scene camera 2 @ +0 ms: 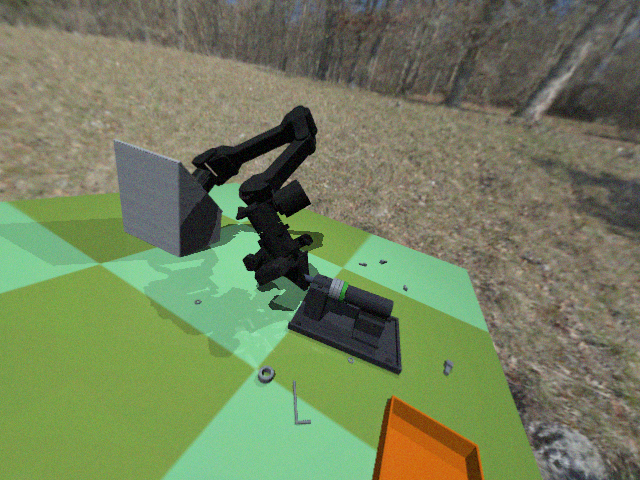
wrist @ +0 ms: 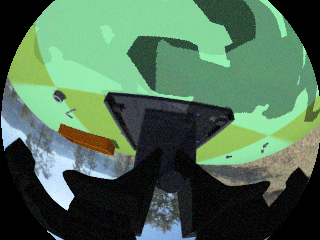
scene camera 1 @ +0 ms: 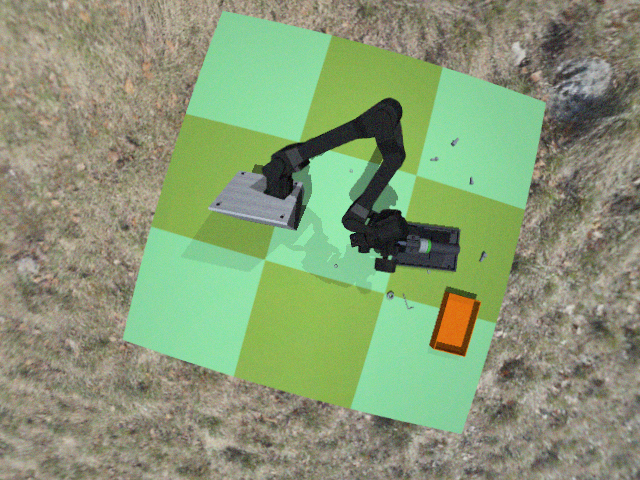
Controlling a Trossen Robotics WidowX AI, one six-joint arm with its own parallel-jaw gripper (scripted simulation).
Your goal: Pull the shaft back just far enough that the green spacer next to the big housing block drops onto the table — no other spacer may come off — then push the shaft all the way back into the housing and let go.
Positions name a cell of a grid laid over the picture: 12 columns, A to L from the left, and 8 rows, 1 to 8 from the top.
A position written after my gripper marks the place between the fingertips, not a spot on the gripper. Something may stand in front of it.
Observation:
I see my gripper (scene camera 2: F5), a dark housing block (scene camera 2: G6) and an orange tray (scene camera 1: I6).
My gripper also shows in the wrist view (wrist: G6) and in scene camera 1 (scene camera 1: H5). The dark housing block is seen too in the wrist view (wrist: F5) and in scene camera 1 (scene camera 1: I5). The orange tray also shows in the wrist view (wrist: D5).

